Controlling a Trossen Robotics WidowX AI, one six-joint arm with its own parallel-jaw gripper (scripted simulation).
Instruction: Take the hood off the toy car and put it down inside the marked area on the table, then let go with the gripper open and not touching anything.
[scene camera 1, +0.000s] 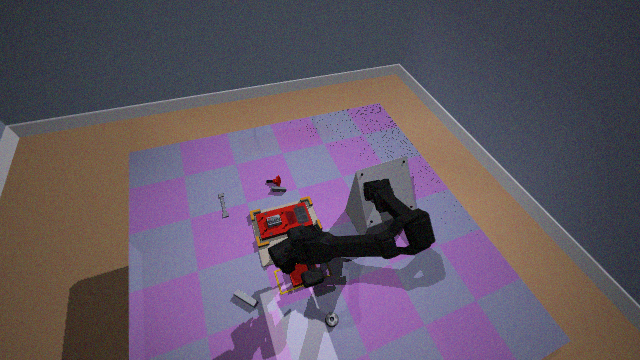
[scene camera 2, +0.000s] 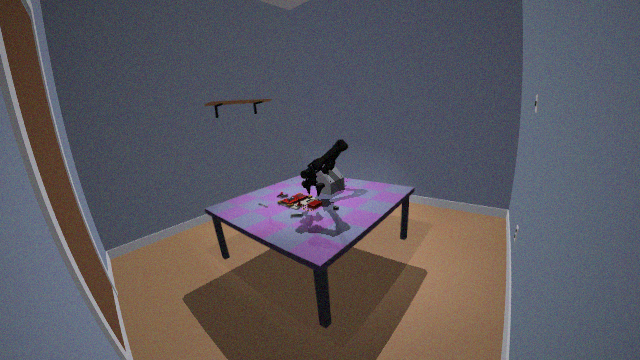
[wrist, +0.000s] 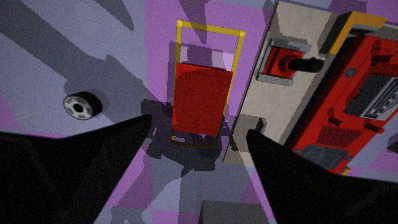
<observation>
My gripper (wrist: 200, 126) is open, with nothing in its grasp. I also see a red hood (wrist: 200, 94) and a red toy car (scene camera 1: 295, 215).
</observation>
